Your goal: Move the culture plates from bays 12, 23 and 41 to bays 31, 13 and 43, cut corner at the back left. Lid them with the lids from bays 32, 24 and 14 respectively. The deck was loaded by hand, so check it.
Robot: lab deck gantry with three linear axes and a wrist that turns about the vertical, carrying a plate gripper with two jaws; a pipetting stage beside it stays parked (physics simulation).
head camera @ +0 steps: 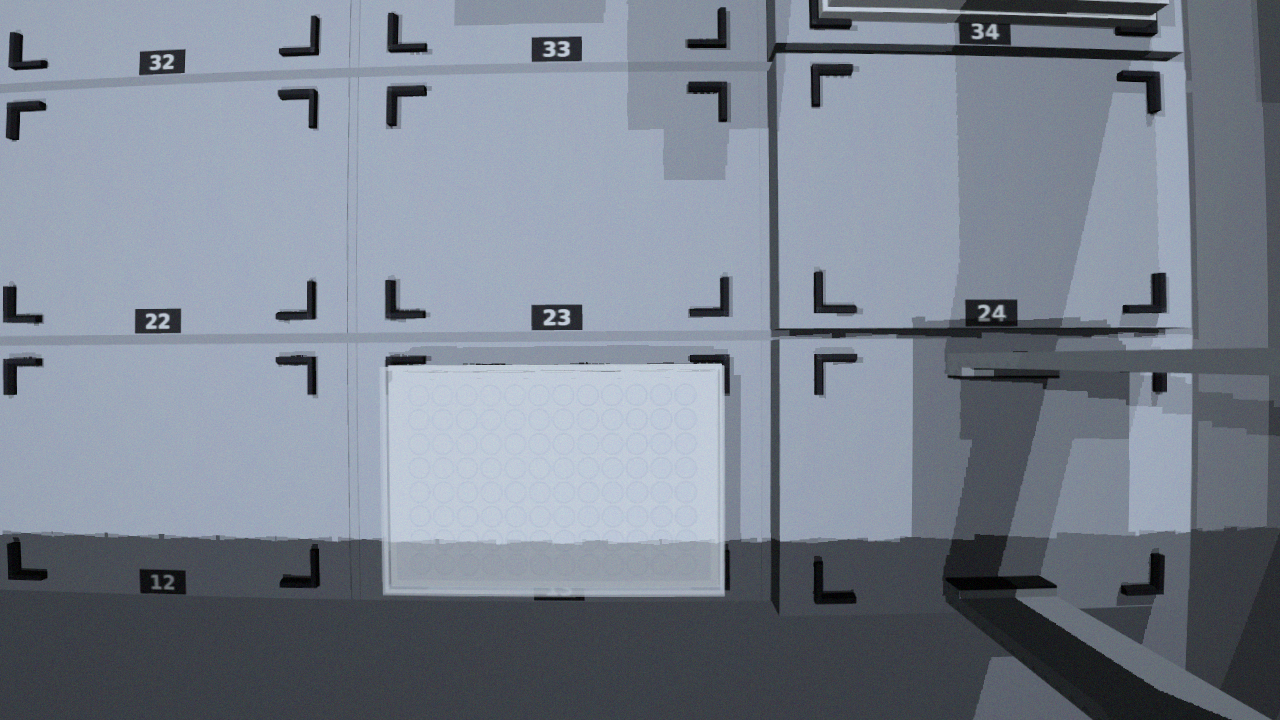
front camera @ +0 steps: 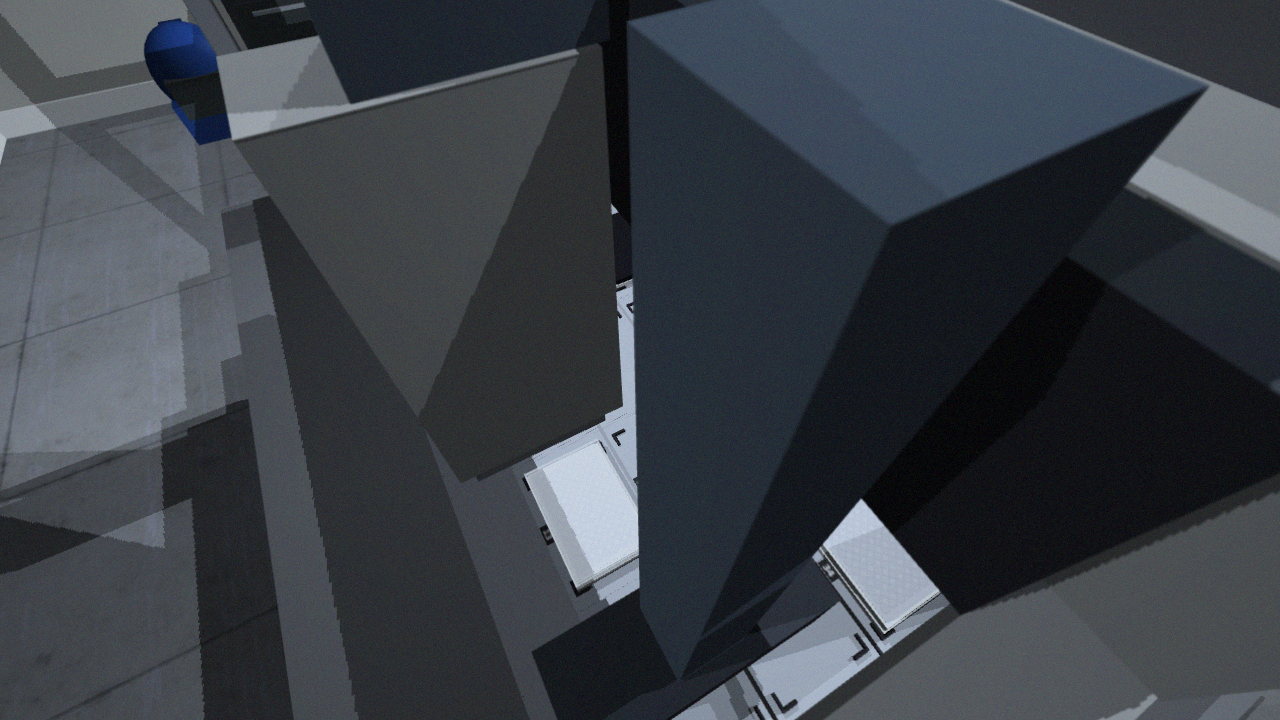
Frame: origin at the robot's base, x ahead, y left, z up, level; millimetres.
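Seen in the pictures: gripper, fingertip midpoint: [head camera: 994,477].
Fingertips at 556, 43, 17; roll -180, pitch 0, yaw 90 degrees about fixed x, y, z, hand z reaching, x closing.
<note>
Pixels of each thing's top centre, then the offset from my fingertips to it, as dx, dy, dz. "pt": a spot on its surface instead.
- bay 14, surface spot: [head camera: 859,465] pt -50, +5, -2
- bay 24, surface spot: [head camera: 877,197] pt -43, +104, -2
- bay 23, surface spot: [head camera: 554,205] pt -165, +105, -17
- bay 12, surface spot: [head camera: 161,465] pt -327, +2, -17
A pale plate [front camera: 586,514] [head camera: 553,465] with round wells showing through its top sits in bay 13; I cannot make out its cut corner or whether a lid is on. My gripper [head camera: 1000,479] is low over bay 14 [head camera: 859,465], its jaws closer together than a plate is wide, with nothing between them; its fingertips are hidden in the front view. No plate or lid shows in bay 14, bay 24 [head camera: 877,197], bay 23 [head camera: 554,205] or bay 12 [head camera: 161,465]. Bays 31, 41 and 43 do not show in the head view.
A pale plate [front camera: 881,568] [head camera: 993,12] stands in bay 34, cut off at the head view's top edge. Black corner brackets mark each bay. In the front view a large blue-grey column [front camera: 751,313] and a grey panel [front camera: 501,250] hide most of the deck.
</note>
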